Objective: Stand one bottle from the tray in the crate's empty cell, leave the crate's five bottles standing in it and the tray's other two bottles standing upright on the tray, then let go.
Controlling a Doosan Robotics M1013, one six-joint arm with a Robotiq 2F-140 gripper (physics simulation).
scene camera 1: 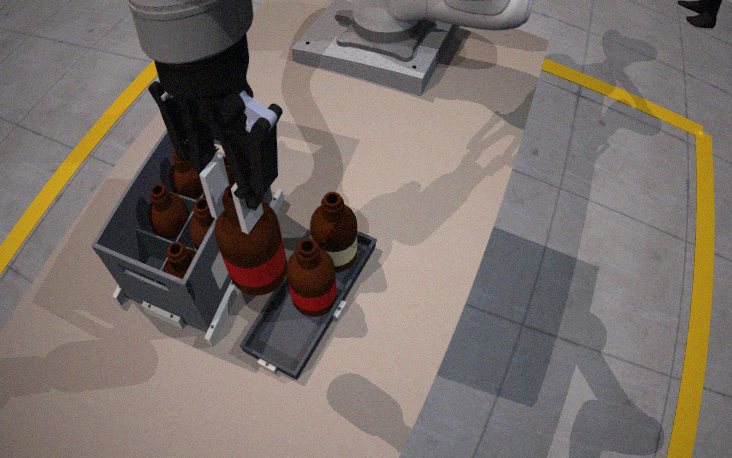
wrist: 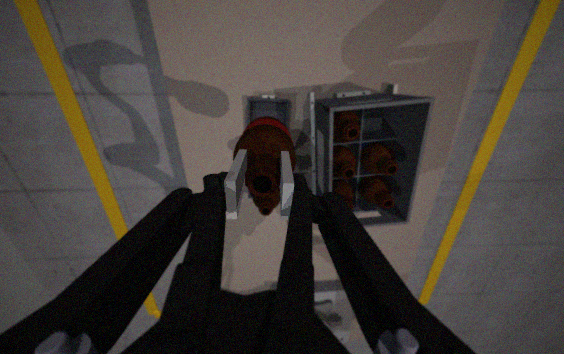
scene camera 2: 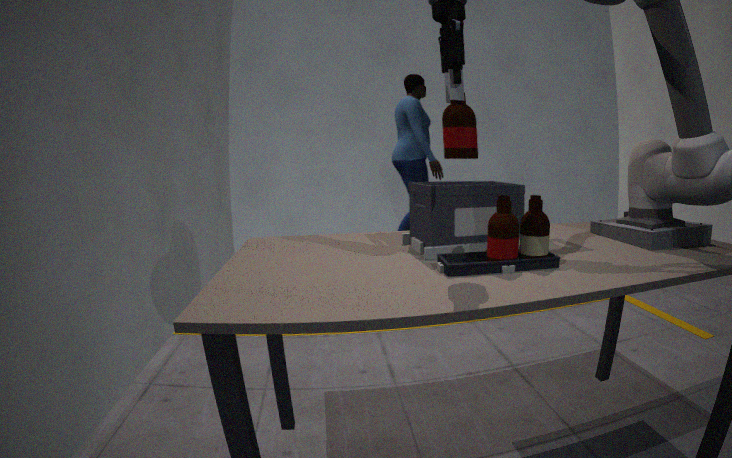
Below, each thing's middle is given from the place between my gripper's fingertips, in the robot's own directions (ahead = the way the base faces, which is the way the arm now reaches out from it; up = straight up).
Right now the cream-labelled bottle (scene camera 1: 333, 225) is 28 cm below my hand, 19 cm behind it and 1 cm to the left of it. Also, from my hand: pale rail (scene camera 1: 229, 297) (35 cm below, 12 cm to the right, 10 cm behind).
